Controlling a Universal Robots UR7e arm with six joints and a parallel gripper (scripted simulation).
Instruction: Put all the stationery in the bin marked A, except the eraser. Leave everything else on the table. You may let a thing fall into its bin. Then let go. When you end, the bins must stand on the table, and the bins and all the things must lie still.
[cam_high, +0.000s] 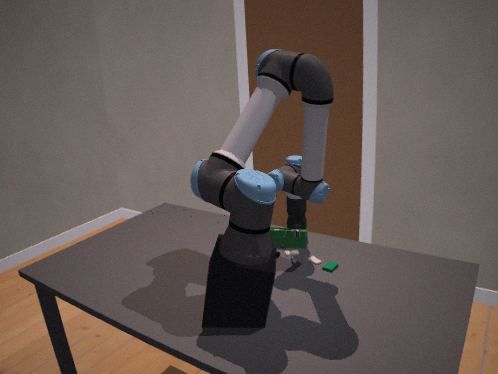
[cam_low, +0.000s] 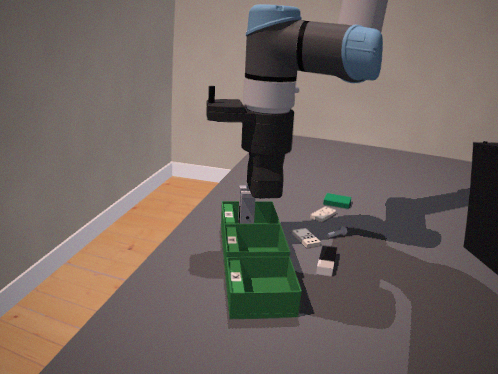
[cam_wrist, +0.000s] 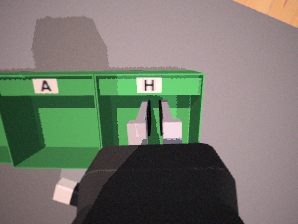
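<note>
The joined green bins is 3 cm behind my hand, 8 cm to the left of it and 1 cm below it. Round my hand: bolt (15 cm behind, 4 cm to the right, 3 cm below); then black-and-white block (13 cm behind, 6 cm to the left, 3 cm below); then domino (13 cm behind, 12 cm to the right, 3 cm below).
</note>
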